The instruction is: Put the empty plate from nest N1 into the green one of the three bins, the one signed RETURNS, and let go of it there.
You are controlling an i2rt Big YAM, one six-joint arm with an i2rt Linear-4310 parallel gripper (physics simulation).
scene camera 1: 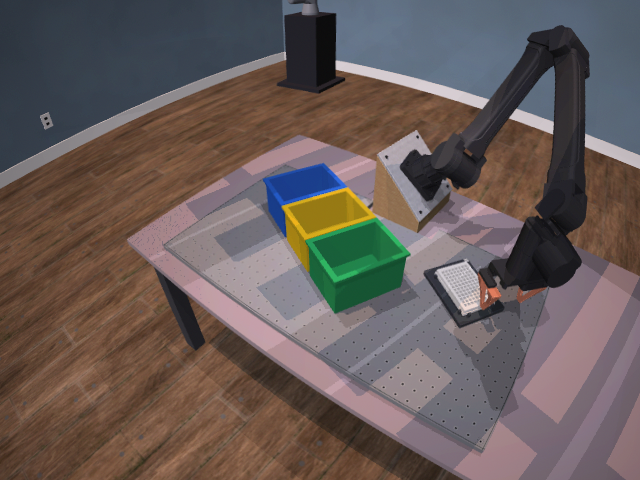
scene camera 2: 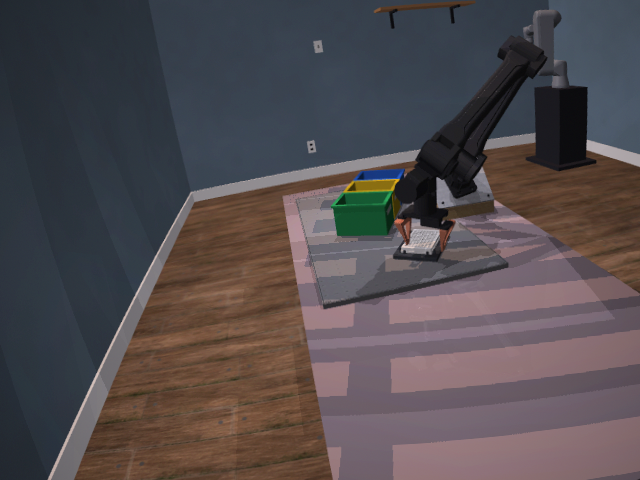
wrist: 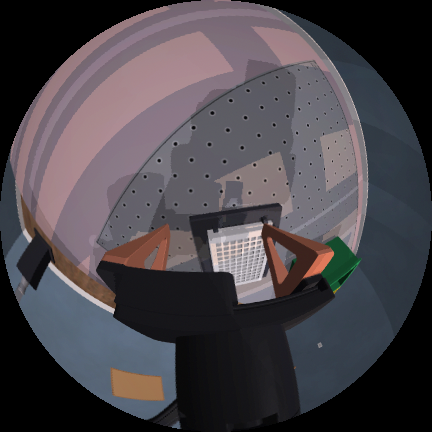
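Pixels of known places: gripper, fingertip midpoint: [scene camera 1: 500, 304] [scene camera 2: 425, 247] [wrist: 216, 228]; arm's base, origin of the base link: [scene camera 1: 419, 176] [scene camera 2: 457, 180].
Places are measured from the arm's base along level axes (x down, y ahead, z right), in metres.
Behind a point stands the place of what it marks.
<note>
The white gridded plate [scene camera 1: 459, 284] {x 0.071, y 0.245, z -0.205 m} [scene camera 2: 422, 239] {x 0.071, y 0.239, z -0.220 m} [wrist: 237, 255] {x 0.072, y 0.247, z -0.237 m} lies in the black nest [scene camera 1: 445, 297] {x 0.083, y 0.284, z -0.188 m} [scene camera 2: 419, 256] {x 0.084, y 0.280, z -0.288 m} [wrist: 202, 241] {x 0.076, y 0.234, z -0.290 m}. My gripper [scene camera 1: 502, 302] {x 0.053, y 0.270, z -0.305 m} [scene camera 2: 424, 246] {x 0.053, y 0.270, z -0.305 m} [wrist: 216, 228] {x 0.053, y 0.270, z -0.305 m} is open, its orange fingers wide apart, with nothing held. It is low at the plate, offset to one side: in the wrist view one fingertip overlaps the plate's right edge and the other is out past the nest's left side. Whether a finger touches the plate cannot be told. The green bin [scene camera 1: 369, 284] {x 0.046, y 0.367, z -0.044 m} [scene camera 2: 364, 219] {x 0.042, y 0.352, z -0.054 m} [wrist: 340, 260] {x 0.029, y 0.388, z -0.031 m} stands beside the nest; its sign is not readable.
The yellow bin [scene camera 1: 297, 235] {x 0.026, y 0.339, z 0.147 m} [scene camera 2: 368, 184] {x 0.008, y 0.259, z 0.174 m} and the blue bin [scene camera 1: 275, 209] {x 0.050, y 0.266, z 0.267 m} [scene camera 2: 379, 174] {x 0.010, y 0.180, z 0.279 m} stand in a row behind the green one. The wedge-shaped arm mount [scene camera 1: 392, 196] {x 0.029, y 0.087, z 0.036 m} [scene camera 2: 473, 209] {x 0.087, y -0.020, z -0.064 m} stands near the bins. All are on a perforated board [scene camera 1: 361, 356] {x 0.095, y 0.493, z -0.100 m} [scene camera 2: 341, 286] {x 0.096, y 0.501, z -0.316 m} [wrist: 227, 130] {x 0.095, y 0.347, z -0.358 m}.
</note>
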